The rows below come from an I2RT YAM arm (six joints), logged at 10 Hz.
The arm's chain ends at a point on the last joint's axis. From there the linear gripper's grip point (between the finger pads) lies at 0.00 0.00 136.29 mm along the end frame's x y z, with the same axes.
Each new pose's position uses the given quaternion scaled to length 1; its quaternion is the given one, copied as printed.
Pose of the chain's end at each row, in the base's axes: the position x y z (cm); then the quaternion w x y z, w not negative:
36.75 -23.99 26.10 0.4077 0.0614 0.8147 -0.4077
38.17 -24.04 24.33 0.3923 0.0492 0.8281 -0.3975
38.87 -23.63 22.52 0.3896 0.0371 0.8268 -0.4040
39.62 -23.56 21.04 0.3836 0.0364 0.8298 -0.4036
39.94 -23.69 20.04 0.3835 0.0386 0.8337 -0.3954
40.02 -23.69 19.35 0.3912 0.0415 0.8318 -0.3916
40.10 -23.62 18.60 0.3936 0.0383 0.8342 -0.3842
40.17 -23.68 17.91 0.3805 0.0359 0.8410 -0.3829
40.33 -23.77 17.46 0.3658 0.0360 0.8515 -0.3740
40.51 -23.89 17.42 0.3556 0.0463 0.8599 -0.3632
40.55 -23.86 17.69 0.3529 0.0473 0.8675 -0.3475
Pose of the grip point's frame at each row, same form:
45.12 -33.73 21.53 0.4077 0.0614 0.8147 -0.4077
46.49 -33.54 19.20 0.3923 0.0492 0.8281 -0.3975
47.24 -33.13 17.48 0.3896 0.0371 0.8268 -0.4040
47.90 -33.07 15.86 0.3836 0.0364 0.8298 -0.4036
48.24 -33.08 14.68 0.3835 0.0386 0.8337 -0.3954
48.45 -33.01 14.07 0.3912 0.0415 0.8318 -0.3916
48.65 -32.77 13.22 0.3936 0.0383 0.8342 -0.3842
48.52 -32.83 12.22 0.3805 0.0359 0.8410 -0.3829
48.45 -32.81 11.29 0.3658 0.0360 0.8515 -0.3740
48.39 -32.85 10.83 0.3556 0.0463 0.8599 -0.3632
48.45 -32.53 10.75 0.3529 0.0473 0.8675 -0.3475

